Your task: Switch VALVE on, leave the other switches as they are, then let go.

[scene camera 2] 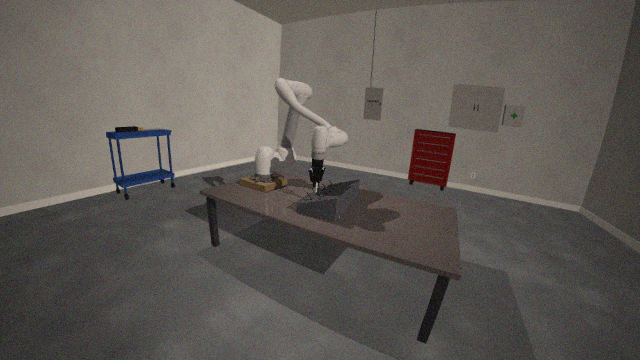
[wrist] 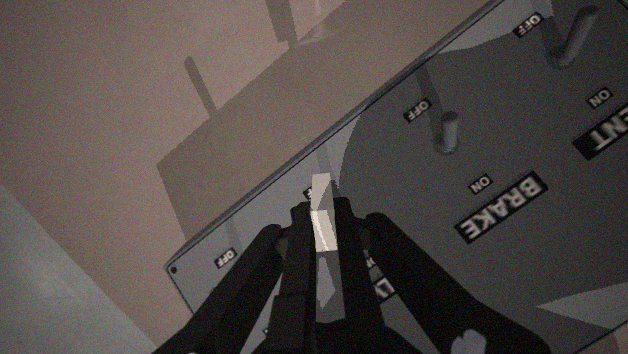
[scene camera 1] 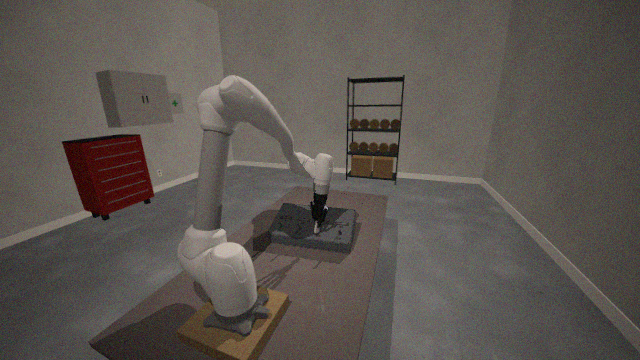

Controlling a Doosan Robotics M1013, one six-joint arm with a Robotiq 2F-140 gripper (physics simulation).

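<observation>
The dark switch panel lies tilted on the table. My gripper is shut and empty, its pale fingertips low over the panel near the edge by the OFF labels. In the wrist view, part of the VALVE label shows beside the right finger, with its ON label partly covered. The VALVE lever is hidden behind the gripper, so its position and any contact cannot be told. The BRAKE lever stands to the right, apart from the fingers.
Another lever stands beyond BRAKE, by a label ending in ENT. A further OFF label is left of the fingers. The table carries the panel and the arm's wooden base.
</observation>
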